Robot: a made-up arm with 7 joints. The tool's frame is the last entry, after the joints. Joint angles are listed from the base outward. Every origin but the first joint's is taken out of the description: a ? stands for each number. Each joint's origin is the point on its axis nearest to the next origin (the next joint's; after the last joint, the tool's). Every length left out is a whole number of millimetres.
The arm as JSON. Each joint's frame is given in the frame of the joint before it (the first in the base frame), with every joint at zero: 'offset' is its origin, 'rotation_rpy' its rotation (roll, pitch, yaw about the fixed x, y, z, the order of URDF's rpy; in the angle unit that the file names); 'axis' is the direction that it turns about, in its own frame. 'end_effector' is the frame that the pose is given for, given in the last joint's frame.
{
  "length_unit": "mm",
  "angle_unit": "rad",
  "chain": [
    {
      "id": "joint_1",
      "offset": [
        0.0,
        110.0,
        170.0
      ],
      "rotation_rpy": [
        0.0,
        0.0,
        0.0
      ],
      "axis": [
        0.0,
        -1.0,
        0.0
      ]
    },
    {
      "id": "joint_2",
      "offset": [
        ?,
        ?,
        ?
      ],
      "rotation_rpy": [
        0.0,
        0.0,
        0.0
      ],
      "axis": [
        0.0,
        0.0,
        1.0
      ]
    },
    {
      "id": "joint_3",
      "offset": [
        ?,
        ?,
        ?
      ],
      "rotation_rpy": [
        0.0,
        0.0,
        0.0
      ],
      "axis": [
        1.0,
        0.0,
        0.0
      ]
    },
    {
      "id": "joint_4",
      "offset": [
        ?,
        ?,
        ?
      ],
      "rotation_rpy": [
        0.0,
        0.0,
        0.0
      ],
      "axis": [
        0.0,
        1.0,
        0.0
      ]
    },
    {
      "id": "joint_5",
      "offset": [
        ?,
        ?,
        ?
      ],
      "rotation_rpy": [
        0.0,
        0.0,
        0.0
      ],
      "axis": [
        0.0,
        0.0,
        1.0
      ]
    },
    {
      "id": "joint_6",
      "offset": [
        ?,
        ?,
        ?
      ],
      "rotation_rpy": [
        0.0,
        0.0,
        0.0
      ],
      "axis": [
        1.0,
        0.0,
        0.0
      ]
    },
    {
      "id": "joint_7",
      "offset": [
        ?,
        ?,
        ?
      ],
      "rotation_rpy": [
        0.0,
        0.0,
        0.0
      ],
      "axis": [
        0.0,
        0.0,
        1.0
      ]
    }
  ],
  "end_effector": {
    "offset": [
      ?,
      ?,
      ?
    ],
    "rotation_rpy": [
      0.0,
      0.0,
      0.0
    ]
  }
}
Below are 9 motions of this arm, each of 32 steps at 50 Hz.
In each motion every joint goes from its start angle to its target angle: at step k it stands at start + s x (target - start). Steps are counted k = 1, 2, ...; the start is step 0. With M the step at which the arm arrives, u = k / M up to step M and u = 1 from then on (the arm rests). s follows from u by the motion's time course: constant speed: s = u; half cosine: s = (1 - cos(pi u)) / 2; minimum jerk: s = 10 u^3 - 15 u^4 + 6 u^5.
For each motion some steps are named. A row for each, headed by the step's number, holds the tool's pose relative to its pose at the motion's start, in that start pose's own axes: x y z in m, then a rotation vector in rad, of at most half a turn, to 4 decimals.
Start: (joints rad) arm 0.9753 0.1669 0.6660 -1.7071 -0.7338 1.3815 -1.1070
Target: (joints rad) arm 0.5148 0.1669 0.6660 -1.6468 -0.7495 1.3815 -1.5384
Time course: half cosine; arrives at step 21
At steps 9, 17, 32:
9: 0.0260 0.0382 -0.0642 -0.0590 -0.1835 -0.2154
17: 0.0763 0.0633 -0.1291 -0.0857 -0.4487 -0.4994
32: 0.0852 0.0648 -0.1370 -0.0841 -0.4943 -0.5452

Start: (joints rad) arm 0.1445 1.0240 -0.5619 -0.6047 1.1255 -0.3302 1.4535
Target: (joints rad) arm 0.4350 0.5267 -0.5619 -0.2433 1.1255 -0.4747 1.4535
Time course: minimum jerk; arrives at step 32
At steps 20, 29, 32:
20: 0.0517 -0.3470 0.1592 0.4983 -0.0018 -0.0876
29: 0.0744 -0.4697 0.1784 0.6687 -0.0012 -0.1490
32: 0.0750 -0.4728 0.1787 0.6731 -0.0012 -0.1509

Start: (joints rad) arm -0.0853 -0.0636 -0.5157 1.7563 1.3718 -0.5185 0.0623
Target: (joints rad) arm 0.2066 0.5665 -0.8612 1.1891 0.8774 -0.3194 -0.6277
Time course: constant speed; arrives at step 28
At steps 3, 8, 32:
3: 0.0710 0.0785 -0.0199 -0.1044 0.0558 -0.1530
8: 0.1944 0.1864 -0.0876 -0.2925 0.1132 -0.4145
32: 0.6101 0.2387 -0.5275 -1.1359 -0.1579 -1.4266

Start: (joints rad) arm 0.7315 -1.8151 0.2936 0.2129 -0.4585 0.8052 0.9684
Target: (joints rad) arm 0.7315 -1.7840 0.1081 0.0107 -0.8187 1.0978 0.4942
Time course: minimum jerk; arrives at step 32
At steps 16, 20, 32:
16: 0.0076 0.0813 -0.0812 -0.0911 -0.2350 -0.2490
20: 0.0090 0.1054 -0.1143 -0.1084 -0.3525 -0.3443
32: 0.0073 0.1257 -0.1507 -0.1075 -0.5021 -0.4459

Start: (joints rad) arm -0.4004 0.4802 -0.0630 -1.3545 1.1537 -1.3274 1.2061
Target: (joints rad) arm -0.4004 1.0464 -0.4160 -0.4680 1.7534 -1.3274 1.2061
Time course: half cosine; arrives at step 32
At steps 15, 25, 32:
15: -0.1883 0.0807 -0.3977 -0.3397 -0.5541 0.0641
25: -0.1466 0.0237 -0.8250 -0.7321 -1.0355 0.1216
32: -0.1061 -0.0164 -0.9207 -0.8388 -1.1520 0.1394

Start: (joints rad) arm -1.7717 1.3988 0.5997 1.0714 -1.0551 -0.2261 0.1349
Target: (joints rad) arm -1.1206 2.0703 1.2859 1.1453 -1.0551 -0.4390 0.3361
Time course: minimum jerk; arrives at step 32
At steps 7, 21, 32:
7: -0.0119 0.0327 -0.0307 -0.0615 -0.0147 0.0335
21: -0.0042 0.2549 -0.3718 -0.6923 0.1129 0.2902
32: 0.0306 0.2840 -0.4762 -0.8705 0.2604 0.3500

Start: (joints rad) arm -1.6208 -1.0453 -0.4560 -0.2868 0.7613 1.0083 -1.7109
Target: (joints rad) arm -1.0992 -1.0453 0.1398 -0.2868 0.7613 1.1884 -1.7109
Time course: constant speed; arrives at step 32
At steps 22, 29, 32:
22: 0.3495 -0.2922 -0.0609 0.4316 0.5525 0.4053
29: 0.4554 -0.3320 -0.1307 0.5517 0.7192 0.5620
32: 0.4972 -0.3400 -0.1649 0.6005 0.7888 0.6333

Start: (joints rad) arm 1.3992 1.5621 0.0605 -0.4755 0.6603 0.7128 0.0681
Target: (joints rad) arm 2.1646 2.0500 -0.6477 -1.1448 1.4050 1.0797 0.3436
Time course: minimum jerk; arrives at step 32
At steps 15, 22, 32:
15: 0.2341 0.1327 0.0045 -0.2372 0.7432 0.6492
22: 0.4964 0.3143 -0.1713 -0.2700 1.5429 1.0837
32: 0.5766 0.4096 -0.3360 -0.2379 1.9581 1.2366

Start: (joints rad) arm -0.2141 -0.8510 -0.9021 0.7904 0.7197 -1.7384 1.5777
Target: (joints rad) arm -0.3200 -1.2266 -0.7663 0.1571 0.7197 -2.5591 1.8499
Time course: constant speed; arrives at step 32
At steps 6, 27, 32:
6: 0.0703 -0.0183 0.0345 0.0390 0.1666 -0.0051
27: 0.3345 -0.1845 0.0856 0.3494 0.7330 0.0356
32: 0.3951 -0.2423 0.0742 0.4588 0.8608 0.0625

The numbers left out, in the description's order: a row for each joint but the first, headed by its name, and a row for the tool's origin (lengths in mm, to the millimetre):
joint_2: 0.0 0.0 180.0
joint_3: -100.0 210.0 0.0
joint_4: 0.0 -210.0 40.0
joint_5: 110.0 0.0 80.0
joint_6: -160.0 60.0 0.0
joint_7: 0.0 -60.0 440.0
tool: -100.0 300.0 0.0

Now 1 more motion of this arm.
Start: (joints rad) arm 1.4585 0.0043 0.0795 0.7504 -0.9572 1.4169 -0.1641
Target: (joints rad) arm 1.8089 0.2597 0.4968 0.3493 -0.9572 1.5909 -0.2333
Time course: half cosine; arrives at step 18
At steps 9, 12, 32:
9: 0.1159 -0.2273 0.1063 0.3584 0.2968 0.1434
12: 0.1994 -0.3319 0.1166 0.5216 0.4557 0.1977
32: 0.2916 -0.4231 0.0992 0.6721 0.6206 0.2396

